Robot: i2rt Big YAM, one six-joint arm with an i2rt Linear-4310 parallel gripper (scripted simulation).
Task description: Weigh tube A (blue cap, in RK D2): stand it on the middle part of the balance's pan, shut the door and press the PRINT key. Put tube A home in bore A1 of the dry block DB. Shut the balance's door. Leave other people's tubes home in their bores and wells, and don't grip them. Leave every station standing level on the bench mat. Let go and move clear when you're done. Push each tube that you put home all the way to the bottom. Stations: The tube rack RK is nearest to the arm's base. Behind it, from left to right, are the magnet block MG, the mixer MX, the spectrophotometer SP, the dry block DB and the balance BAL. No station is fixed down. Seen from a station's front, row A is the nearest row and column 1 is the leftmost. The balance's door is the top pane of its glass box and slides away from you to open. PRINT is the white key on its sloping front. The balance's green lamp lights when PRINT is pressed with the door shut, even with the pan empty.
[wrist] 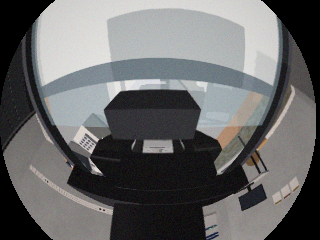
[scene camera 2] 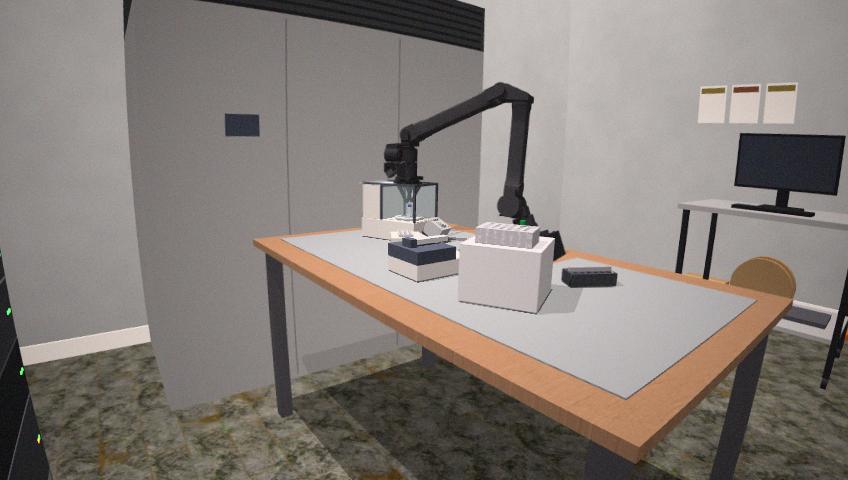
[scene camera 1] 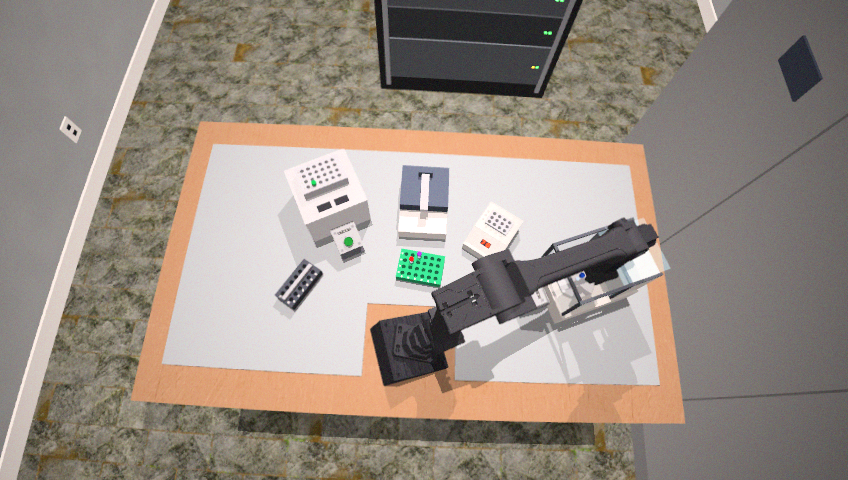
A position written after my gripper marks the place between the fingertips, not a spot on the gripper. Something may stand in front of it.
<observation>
I see my gripper (wrist: 157, 120), a mixer (scene camera 2: 508, 267), a dry block DB (scene camera 1: 484, 239), a black magnet block (scene camera 1: 305, 276), a green rack RK (scene camera 1: 427, 270) and a balance (scene camera 1: 558, 297).
The black magnet block shows as well in scene camera 2 (scene camera 2: 587, 276). The balance shows as well in the wrist view (wrist: 238, 144). The wrist view misses the black magnet block, which is hidden by my gripper. The wrist view does not show the green rack RK, which is hidden by my gripper.
</observation>
